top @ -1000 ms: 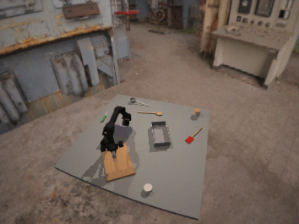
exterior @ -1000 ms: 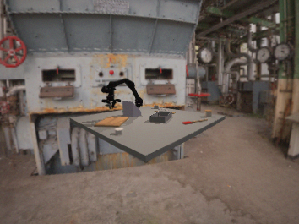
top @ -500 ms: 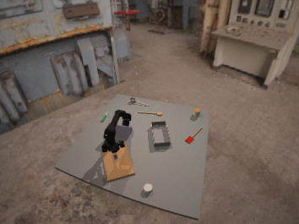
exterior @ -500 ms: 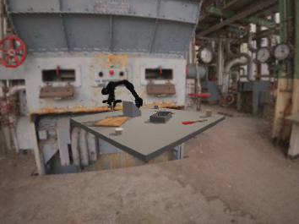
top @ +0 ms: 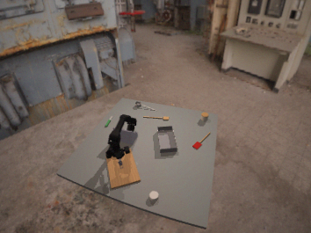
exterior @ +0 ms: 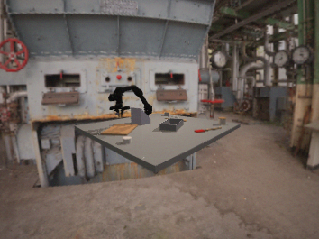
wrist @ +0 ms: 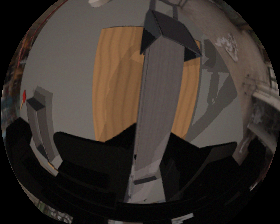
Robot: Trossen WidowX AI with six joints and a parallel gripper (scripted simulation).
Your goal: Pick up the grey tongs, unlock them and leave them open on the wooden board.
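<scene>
The wooden board is 120 mm below my gripper tip. Also, from my gripper tip: grey tongs: 40 mm above, 20 mm to the left, 20 mm behind; then white puck: 340 mm ahead, 190 mm to the right, 110 mm below; then grey roasting tin: 400 mm to the left, 310 mm ahead, 100 mm below.
</scene>
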